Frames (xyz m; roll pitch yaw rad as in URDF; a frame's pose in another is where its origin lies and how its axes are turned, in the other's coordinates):
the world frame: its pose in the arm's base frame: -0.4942 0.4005 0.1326 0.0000 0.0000 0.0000
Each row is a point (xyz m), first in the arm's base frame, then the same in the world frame.
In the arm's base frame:
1: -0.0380 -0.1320 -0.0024
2: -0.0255 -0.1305 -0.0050
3: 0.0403 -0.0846 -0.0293
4: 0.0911 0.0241 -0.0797
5: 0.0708 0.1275 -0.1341
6: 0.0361 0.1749 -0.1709
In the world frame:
1: 0.4562 -0.5325 -0.1350
2: 0.4687 -0.5310 -0.1376
3: 0.5345 -0.4851 -0.1619
4: 0.5853 -0.3764 -0.2123
5: 0.5650 -0.2730 -0.2667
6: 0.5303 -0.2256 -0.3035

